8 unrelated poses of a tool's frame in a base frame.
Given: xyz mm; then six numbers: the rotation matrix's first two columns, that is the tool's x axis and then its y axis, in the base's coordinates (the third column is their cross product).
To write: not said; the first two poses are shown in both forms.
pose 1, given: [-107.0 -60.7 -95.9 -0.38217 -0.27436 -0.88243 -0.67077 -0.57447 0.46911]
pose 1, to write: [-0.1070 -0.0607 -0.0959 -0.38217 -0.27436 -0.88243 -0.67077 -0.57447 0.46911]
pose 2, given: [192.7 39.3 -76.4 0.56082 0.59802 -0.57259 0.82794 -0.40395 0.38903]
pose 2, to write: [0.1927 0.0393 -0.0764 0.56082 0.59802 -0.57259 0.82794 -0.40395 0.38903]
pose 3, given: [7.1 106.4 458.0 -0.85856 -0.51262 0.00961 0.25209 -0.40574 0.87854]
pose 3, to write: [0.0071 0.1064 0.4580 -0.85856 -0.51262 0.00961 0.25209 -0.40574 0.87854]
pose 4, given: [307.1 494.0 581.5 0.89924 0.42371 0.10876 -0.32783 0.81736 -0.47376]
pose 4, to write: [0.3071 0.4940 0.5815 0.89924 0.42371 0.10876 -0.32783 0.81736 -0.47376]
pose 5, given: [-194.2 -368.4 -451.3 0.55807 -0.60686 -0.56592 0.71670 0.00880 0.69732]
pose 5, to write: [-0.1942 -0.3684 -0.4513 0.55807 -0.60686 -0.56592 0.71670 0.00880 0.69732]
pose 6, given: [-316.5 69.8 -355.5 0.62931 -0.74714 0.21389 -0.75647 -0.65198 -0.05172]
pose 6, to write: [-0.3165 0.0698 -0.3555 0.62931 -0.74714 0.21389 -0.75647 -0.65198 -0.05172]
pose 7, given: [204.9 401.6 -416.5 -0.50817 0.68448 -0.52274 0.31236 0.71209 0.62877]
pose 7, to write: [0.2049 0.4016 -0.4165 -0.50817 0.68448 -0.52274 0.31236 0.71209 0.62877]
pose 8, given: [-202.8 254.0 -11.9 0.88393 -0.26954 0.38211 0.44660 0.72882 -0.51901]
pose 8, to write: [-0.2028 0.2540 -0.0119 0.88393 -0.26954 0.38211 0.44660 0.72882 -0.51901]
